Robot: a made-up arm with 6 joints.
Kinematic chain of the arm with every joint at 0, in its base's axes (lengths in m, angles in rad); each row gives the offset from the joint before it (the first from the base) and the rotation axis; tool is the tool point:
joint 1: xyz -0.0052 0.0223 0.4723 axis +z
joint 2: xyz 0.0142 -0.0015 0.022 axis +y
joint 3: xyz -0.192 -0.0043 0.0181 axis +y
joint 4: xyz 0.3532 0.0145 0.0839 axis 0.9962 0 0.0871
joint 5: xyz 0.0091 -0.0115 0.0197 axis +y
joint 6: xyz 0.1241 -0.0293 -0.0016 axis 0.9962 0 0.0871
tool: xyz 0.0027 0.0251 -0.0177
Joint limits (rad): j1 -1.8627..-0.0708 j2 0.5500..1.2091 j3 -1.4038..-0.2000 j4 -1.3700..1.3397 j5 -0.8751..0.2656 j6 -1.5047..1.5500
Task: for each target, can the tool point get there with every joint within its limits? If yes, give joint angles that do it. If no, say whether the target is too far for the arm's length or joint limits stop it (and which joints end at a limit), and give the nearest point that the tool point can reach.
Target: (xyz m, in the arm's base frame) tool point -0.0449 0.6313 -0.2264
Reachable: no: too far | nearest point 0.2393 0.0505 0.2891 | short by 0.827 m
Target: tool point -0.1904 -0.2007 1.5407
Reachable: no: too far | nearest point -0.0718 -0.1181 1.0718 | short by 0.491 m
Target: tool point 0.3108 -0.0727 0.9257
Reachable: yes | joints -0.2258 0.8945 -1.2658 0.9939 -0.2840 0.1061
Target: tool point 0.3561 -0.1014 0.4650
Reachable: yes | joints -0.3015 0.9743 -0.3726 0.2174 -0.1616 -0.1589
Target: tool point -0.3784 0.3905 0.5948
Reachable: no: joint limits stop it (at a limit: joint 1, joint 2, joint 3, joint 4, joint 5, joint 6) | nearest point -0.1365 -0.0130 1.0007 | short by 0.621 m
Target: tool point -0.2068 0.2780 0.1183
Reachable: no: joint limits stop it (at a limit: joint 1, joint 2, joint 3, joint 5, joint 6) | nearest point -0.1011 -0.2012 0.2890 | short by 0.520 m
